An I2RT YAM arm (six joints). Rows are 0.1 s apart.
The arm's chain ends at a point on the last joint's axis. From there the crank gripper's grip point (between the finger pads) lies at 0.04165 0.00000 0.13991 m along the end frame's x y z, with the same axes.
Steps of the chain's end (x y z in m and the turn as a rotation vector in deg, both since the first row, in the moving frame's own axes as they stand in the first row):
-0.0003, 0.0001, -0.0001, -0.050, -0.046, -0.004
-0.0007, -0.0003, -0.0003, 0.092, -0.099, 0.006
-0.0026, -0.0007, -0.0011, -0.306, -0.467, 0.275
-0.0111, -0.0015, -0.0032, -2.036, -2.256, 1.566
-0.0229, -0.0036, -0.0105, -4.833, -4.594, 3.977
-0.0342, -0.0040, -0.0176, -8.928, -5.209, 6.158
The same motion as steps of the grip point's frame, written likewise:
-0.0004, 0.0002, -0.0001, -0.050, -0.046, -0.004
-0.0009, -0.0005, -0.0002, 0.092, -0.099, 0.006
-0.0037, 0.0002, -0.0008, -0.306, -0.467, 0.275
-0.0167, 0.0046, -0.0018, -2.036, -2.256, 1.566
-0.0347, 0.0108, -0.0082, -4.833, -4.594, 3.977
-0.0484, 0.0217, -0.0165, -8.928, -5.209, 6.158

